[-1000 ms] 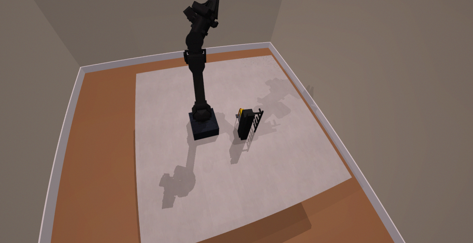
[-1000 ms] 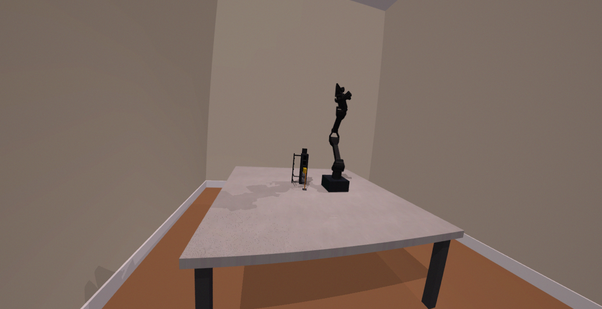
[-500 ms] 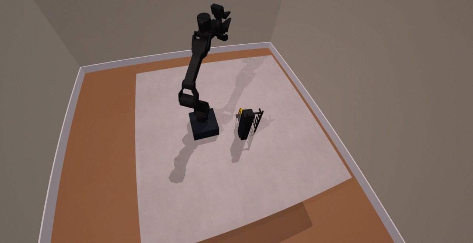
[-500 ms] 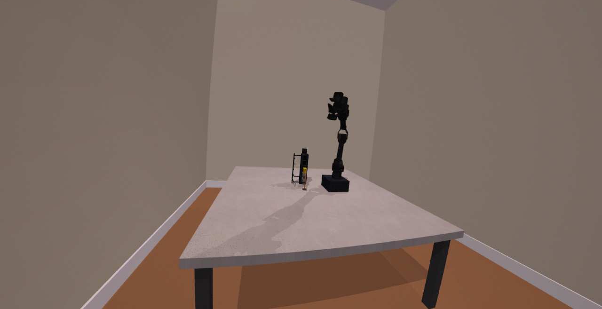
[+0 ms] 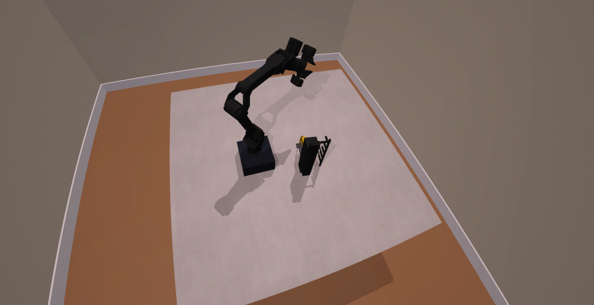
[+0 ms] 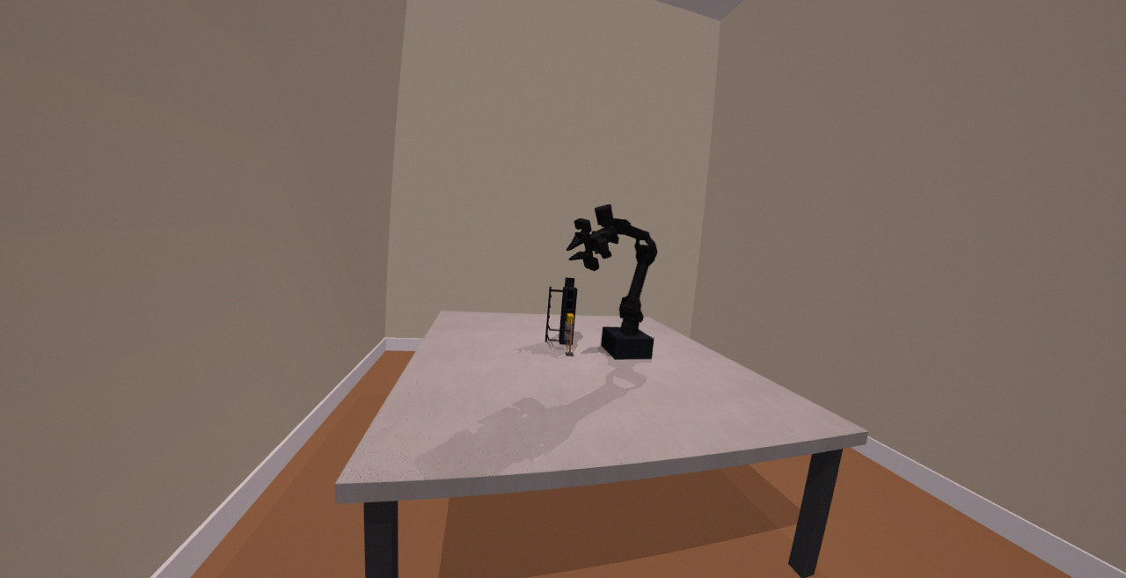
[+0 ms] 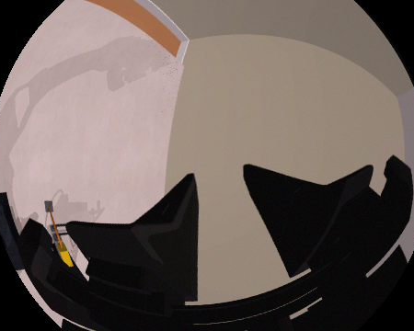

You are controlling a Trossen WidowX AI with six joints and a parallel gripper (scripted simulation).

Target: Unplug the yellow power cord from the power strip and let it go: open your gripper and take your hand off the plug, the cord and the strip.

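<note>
Right now the yellow plug is 9 cm behind my gripper tip, 25 cm to the right of it and 27 cm below it.
</note>
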